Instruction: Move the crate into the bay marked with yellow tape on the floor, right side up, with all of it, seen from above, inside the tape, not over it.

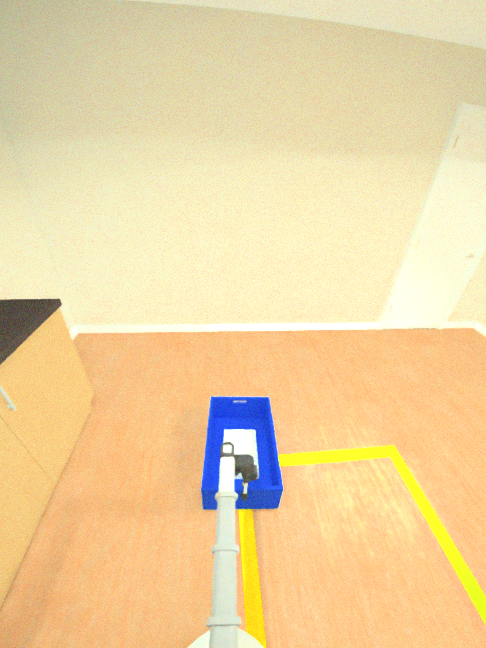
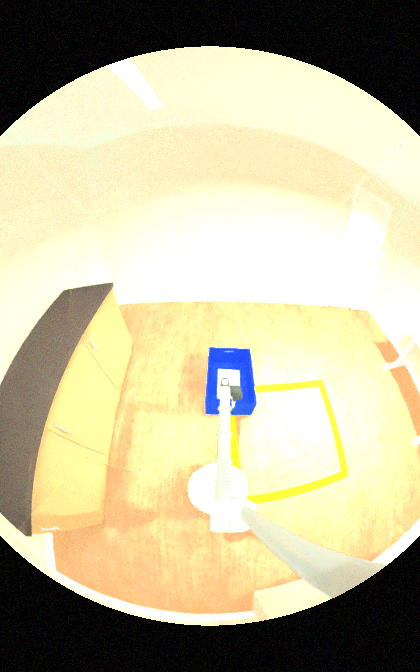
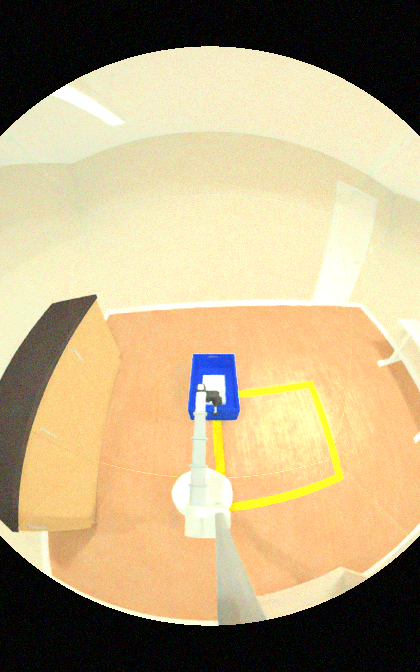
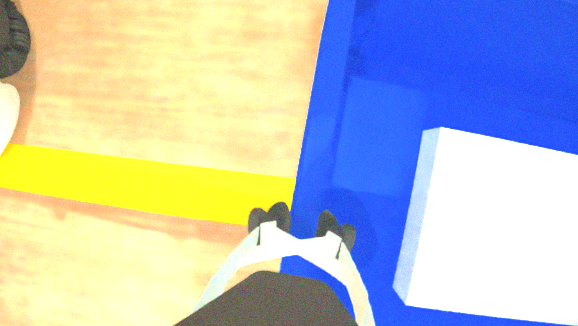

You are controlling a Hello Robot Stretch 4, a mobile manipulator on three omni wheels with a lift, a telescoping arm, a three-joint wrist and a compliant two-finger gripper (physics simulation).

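The blue crate (image 1: 266, 498) (image 2: 245, 409) (image 3: 230, 414) (image 4: 380, 135) is upright, with a white block (image 1: 245, 438) (image 2: 228, 375) (image 3: 215, 381) (image 4: 495, 225) inside. It covers the far left corner of the bay's yellow tape (image 1: 334, 457) (image 2: 334, 430) (image 3: 327, 430) (image 4: 150, 182). The left tape line runs under its near end wall and the far line meets its right side. Much of the crate is outside the bay. My gripper (image 1: 244, 494) (image 2: 232, 405) (image 3: 215, 412) (image 4: 301, 224) is shut on that near wall, one finger outside and one inside. Whether the crate touches the floor is unclear.
A wooden cabinet (image 1: 47, 397) (image 2: 85, 395) (image 3: 70, 420) with a dark top stands along the left. My round white base (image 2: 200, 490) (image 3: 181, 492) is by the left tape line. White furniture legs (image 2: 400, 360) (image 3: 395, 356) stand at the right. A door (image 1: 436, 235) is in the far wall.
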